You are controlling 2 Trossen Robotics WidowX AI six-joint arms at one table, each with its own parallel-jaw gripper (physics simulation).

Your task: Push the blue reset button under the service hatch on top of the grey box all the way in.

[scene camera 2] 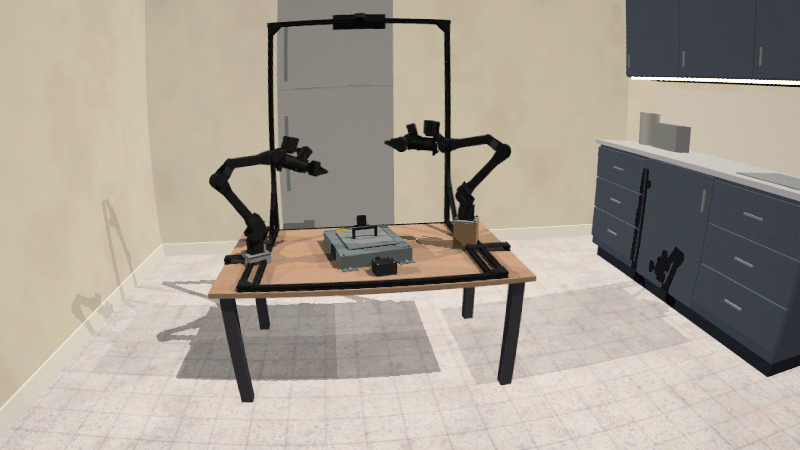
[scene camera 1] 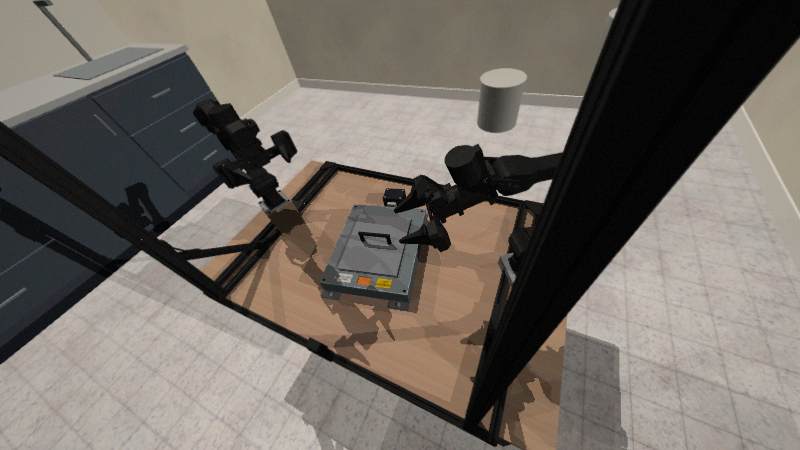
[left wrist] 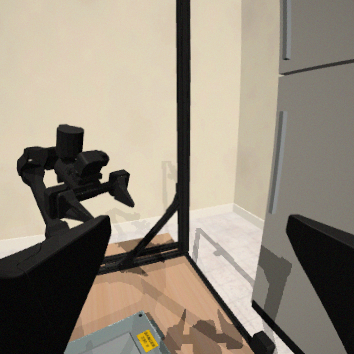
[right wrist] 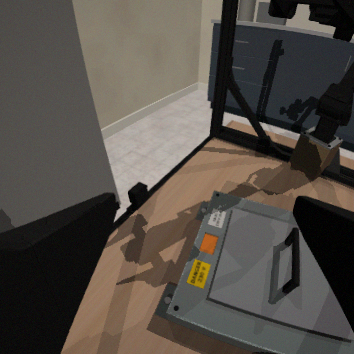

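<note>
The grey box [scene camera 1: 363,293] [scene camera 2: 374,256] [right wrist: 192,305] lies flat on the table. Its hatch [scene camera 1: 358,260] [right wrist: 245,270] is down flat on top, with a black handle [scene camera 1: 373,234] [scene camera 2: 364,227] [right wrist: 296,257] standing up from it. The blue button does not show in any view; the shut hatch hides the area under it. My right gripper [scene camera 1: 398,226] [scene camera 2: 325,171] [left wrist: 115,213] [right wrist: 206,203] is open and empty, in the air well above the box. My left gripper [scene camera 1: 265,166] [scene camera 2: 389,143] [left wrist: 199,223] is open and empty, high up and off to the box's side.
A small black box [scene camera 1: 394,195] [scene camera 2: 384,266] sits close beside the grey box, on the handle side. Black frame rails run along the table [scene camera 1: 425,358] edges, with tall posts. A wooden block [scene camera 1: 290,218] [scene camera 2: 466,232] [right wrist: 315,155] carries the left arm.
</note>
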